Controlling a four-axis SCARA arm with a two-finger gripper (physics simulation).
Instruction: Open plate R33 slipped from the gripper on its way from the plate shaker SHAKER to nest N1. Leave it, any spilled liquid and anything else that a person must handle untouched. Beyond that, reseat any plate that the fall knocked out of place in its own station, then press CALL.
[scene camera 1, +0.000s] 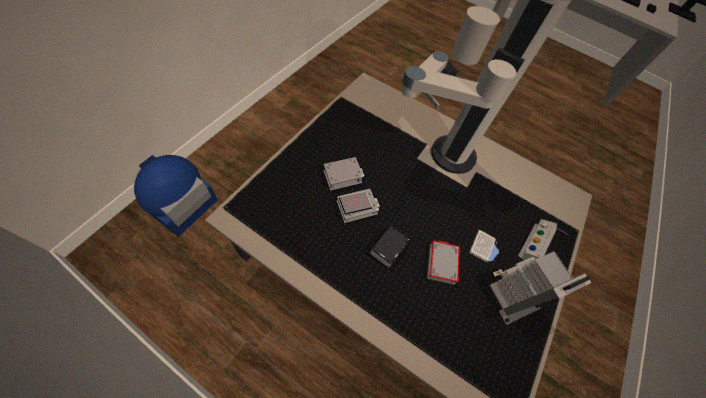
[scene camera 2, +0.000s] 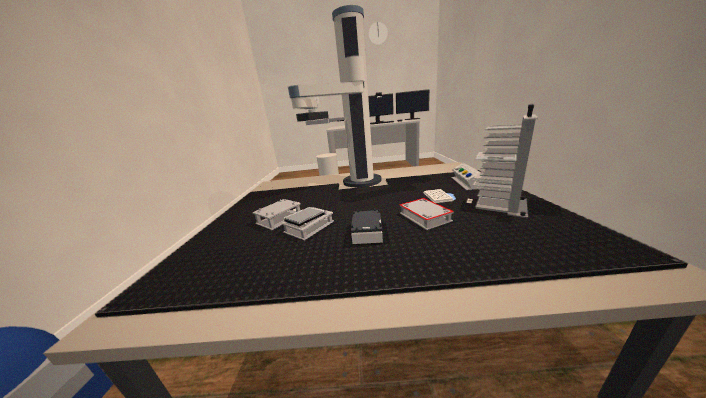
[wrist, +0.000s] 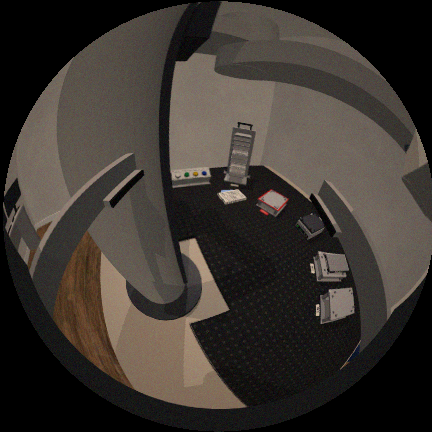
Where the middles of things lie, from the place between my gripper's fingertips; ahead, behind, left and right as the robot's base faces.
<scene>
Now: the black shaker (scene camera 2: 366, 227) 570 mm ahead of my hand, 350 mm below it and 90 mm to the left of it.
</scene>
